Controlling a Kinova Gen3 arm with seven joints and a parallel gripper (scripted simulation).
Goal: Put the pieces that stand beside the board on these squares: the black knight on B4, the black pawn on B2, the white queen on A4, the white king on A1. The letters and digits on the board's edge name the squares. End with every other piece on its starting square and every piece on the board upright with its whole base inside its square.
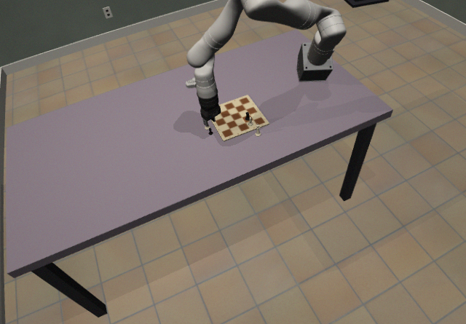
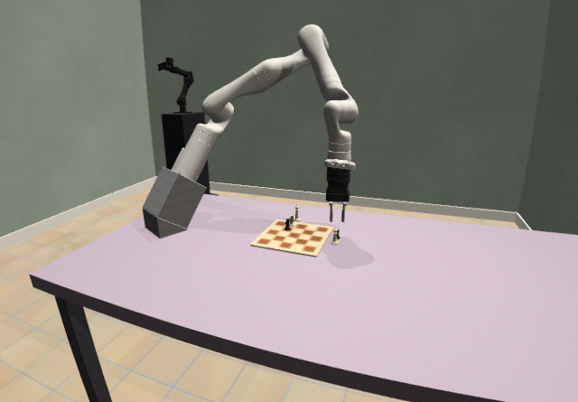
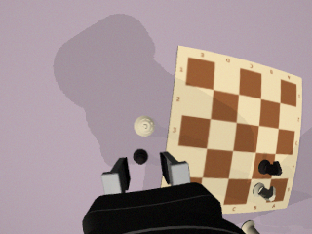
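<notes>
The black pawn is 7 cm below my hand. Round my hand: chessboard: 13 cm behind, 8 cm below, 6 cm to the right; then black knight: 17 cm behind, 6 cm below, 3 cm to the right.
</notes>
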